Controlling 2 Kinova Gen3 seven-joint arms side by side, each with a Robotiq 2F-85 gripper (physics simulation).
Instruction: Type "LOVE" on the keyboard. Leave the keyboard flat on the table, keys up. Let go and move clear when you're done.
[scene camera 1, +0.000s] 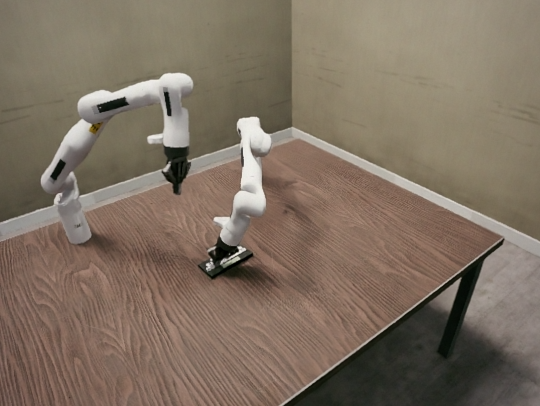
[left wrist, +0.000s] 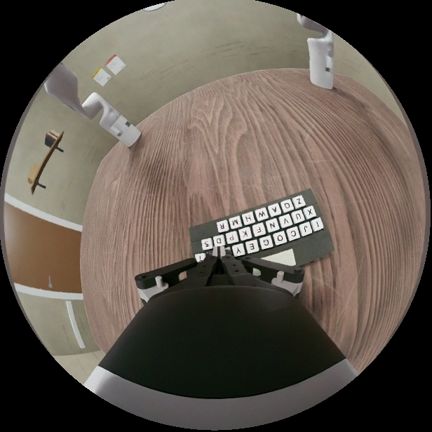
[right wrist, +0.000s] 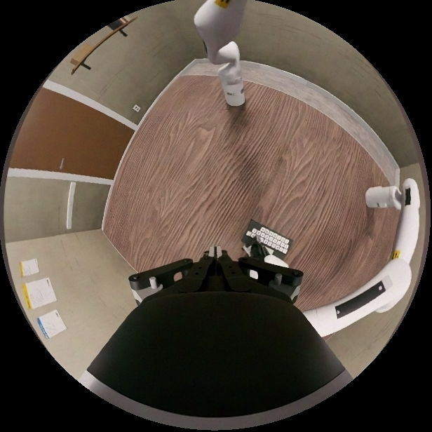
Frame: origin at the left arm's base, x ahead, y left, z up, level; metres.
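Where they show: left gripper, fingertip midpoint: (scene camera 1: 214, 264); right gripper, fingertip midpoint: (scene camera 1: 177, 194); right arm's base at its link origin: (scene camera 1: 80, 237).
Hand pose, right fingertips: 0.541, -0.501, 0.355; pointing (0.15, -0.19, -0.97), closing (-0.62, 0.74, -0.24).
After its pixels a point has its place, as x, y, z.
A black keyboard (scene camera 1: 245, 257) {0.551, -0.294, 0.014} (left wrist: 320, 245) (right wrist: 274, 241) with white letter keys lies flat on the table, keys up. Its letters appear upside down in the left wrist view. Its pale space bar (left wrist: 281, 258) shows beside my left gripper's fingers. My left gripper (left wrist: 218, 253) is shut and empty, with its fingertips low over the key row that holds Y (left wrist: 238, 250), between that key and the row's left end key. The fingers hide the keys there; whether they touch one I cannot tell. My right gripper (scene camera 1: 177, 191) {0.541, -0.501, 0.355} (right wrist: 215, 253) is shut and empty, high above the table, away from the keyboard.
The wooden table (scene camera 1: 350, 270) {0.793, 0.016, 0.000} (left wrist: 165, 210) (right wrist: 190, 175) carries both arms' bases. The right arm's base (scene camera 1: 76, 225) {0.113, -0.844, 0.088} stands at the left in the scene view. The left arm's forearm leans over the keyboard. Walls rise behind the table.
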